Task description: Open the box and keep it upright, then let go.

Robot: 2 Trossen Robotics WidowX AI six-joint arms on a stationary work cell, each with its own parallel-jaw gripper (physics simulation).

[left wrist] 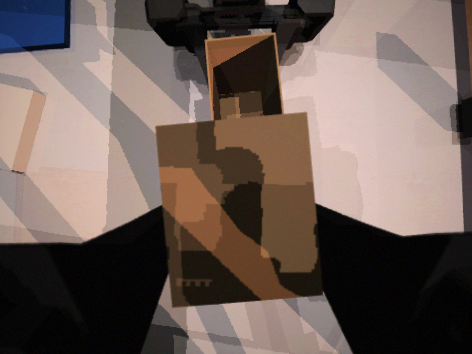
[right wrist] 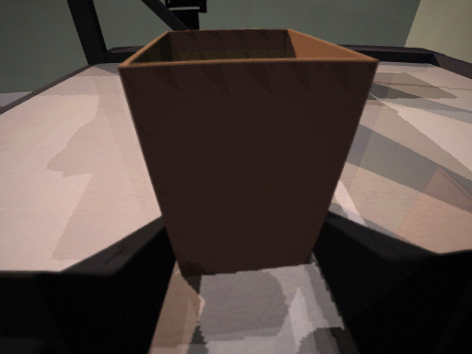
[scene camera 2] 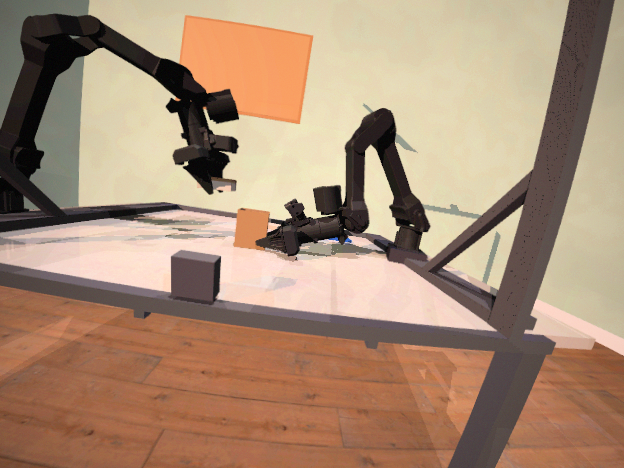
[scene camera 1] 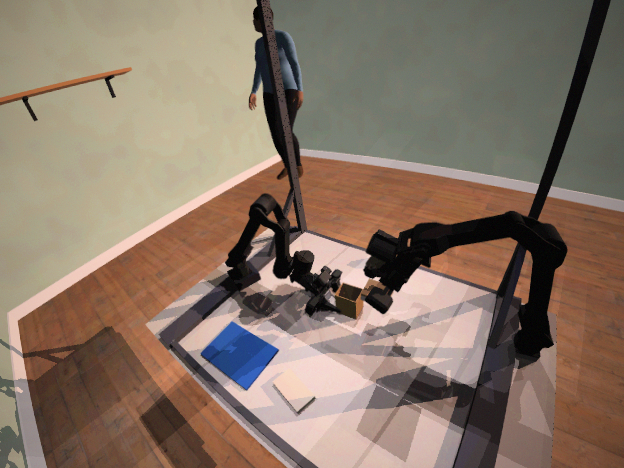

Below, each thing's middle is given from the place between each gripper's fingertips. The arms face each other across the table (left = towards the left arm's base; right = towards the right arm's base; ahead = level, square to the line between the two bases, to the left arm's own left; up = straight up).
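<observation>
Relative to the brown box (scene camera 2: 251, 225), my right hand is 2 cm to the right of it and 3 cm below it. Counted from my right hand: cream slab (scene camera 1: 290, 386) 3 cm to the right, 32 cm ahead, 1 cm below; flat blue slab (scene camera 1: 238, 353) 25 cm to the right, 28 cm ahead, 1 cm below.
The brown box is 20 mm behind my left hand, 100 mm to the right of it and 70 mm below it. Counted from my left hand: cream slab 140 mm to the right, 290 mm ahead, 110 mm below; flat blue slab 260 mm ahead, 360 mm to the right, 110 mm below.
</observation>
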